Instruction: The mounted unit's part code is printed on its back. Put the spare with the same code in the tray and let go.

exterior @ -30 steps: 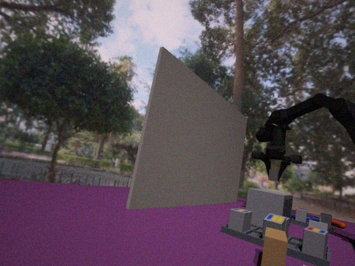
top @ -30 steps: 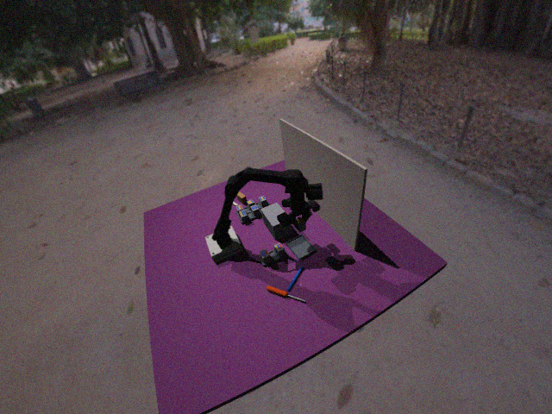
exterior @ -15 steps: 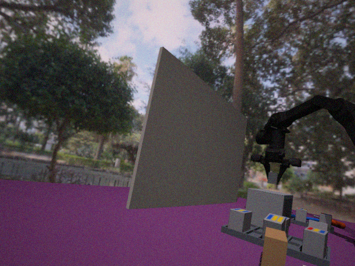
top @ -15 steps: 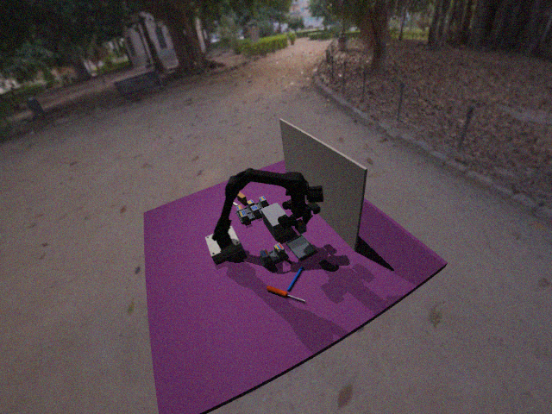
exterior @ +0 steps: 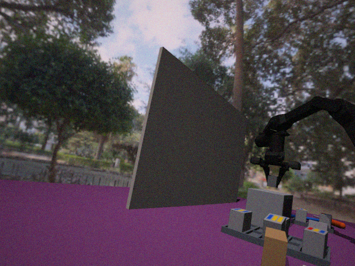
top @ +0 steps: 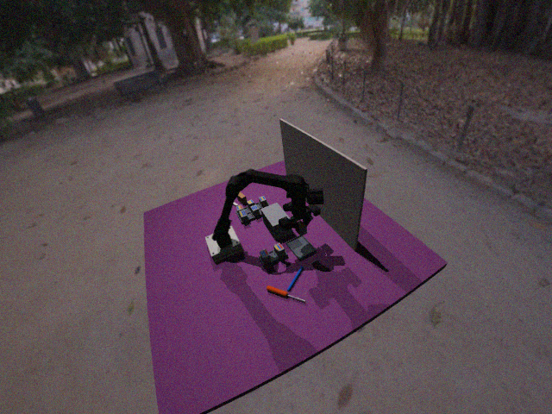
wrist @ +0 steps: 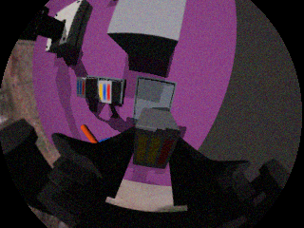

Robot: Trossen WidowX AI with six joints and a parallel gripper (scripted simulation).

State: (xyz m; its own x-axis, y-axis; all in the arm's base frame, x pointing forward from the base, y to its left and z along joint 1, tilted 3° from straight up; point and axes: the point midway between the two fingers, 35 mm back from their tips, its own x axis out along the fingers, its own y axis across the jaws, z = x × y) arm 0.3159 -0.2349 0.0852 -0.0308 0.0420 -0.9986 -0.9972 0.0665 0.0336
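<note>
Right now my gripper tip is 1 cm past the grey tray, 1 cm to the right of it and 12 cm above it. Also, from my gripper tip: blue pen 13 cm behind, 13 cm to the right, 12 cm below; then grey mounted unit 2 cm behind, 21 cm to the left, 7 cm below; then grey spare block 2 cm above.
</note>
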